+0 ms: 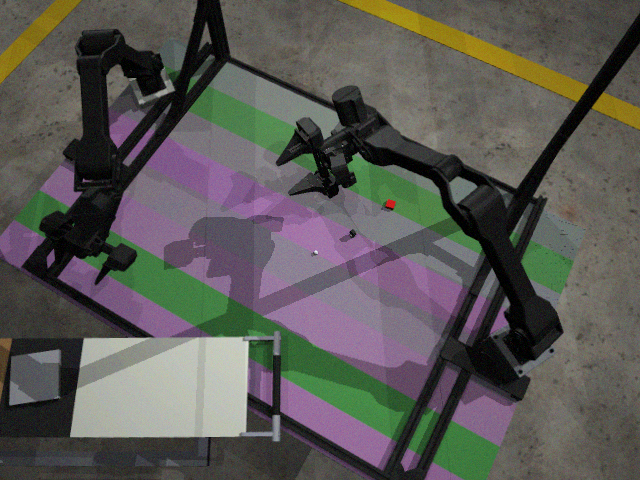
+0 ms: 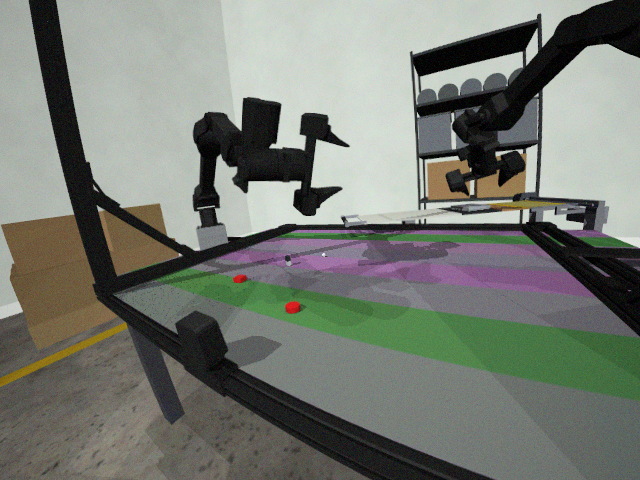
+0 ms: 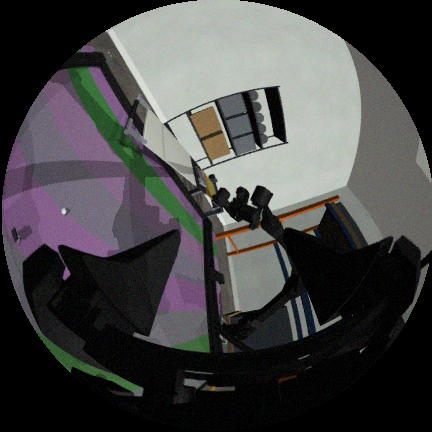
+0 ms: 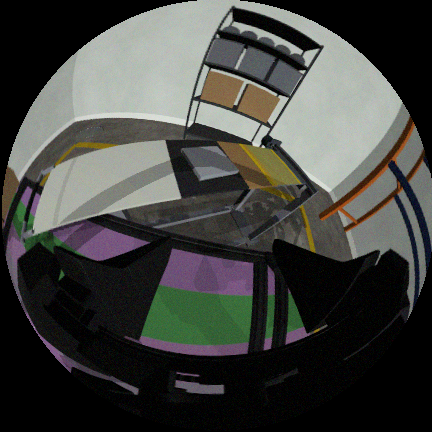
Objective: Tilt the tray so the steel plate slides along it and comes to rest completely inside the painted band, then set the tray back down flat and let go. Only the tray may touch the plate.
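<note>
The long tray (image 1: 155,392) (image 2: 413,212) (image 3: 167,147) (image 4: 115,180) is cream, then black, orange and yellow, with a bar handle at its near end. The grey steel plate (image 1: 35,377) (image 2: 467,207) (image 4: 212,162) lies flat on the black stretch, close to the orange strip (image 4: 245,165). A yellow area (image 4: 272,162) lies beyond it. I cannot tell which colour is the painted band. My left gripper (image 1: 284,179) (image 2: 344,166) (image 3: 232,234) is open and empty above the mat, away from the tray. My right gripper (image 2: 484,189) (image 4: 223,243) is open and empty, near the tray but apart from it.
A red block (image 1: 390,204) (image 2: 239,279), a red disc (image 2: 292,307), a small dark piece (image 1: 352,233) (image 2: 288,259) and a white ball (image 1: 315,252) (image 2: 324,254) (image 3: 64,211) lie on the striped mat. Black frame beams edge the table. A shelf rack stands behind.
</note>
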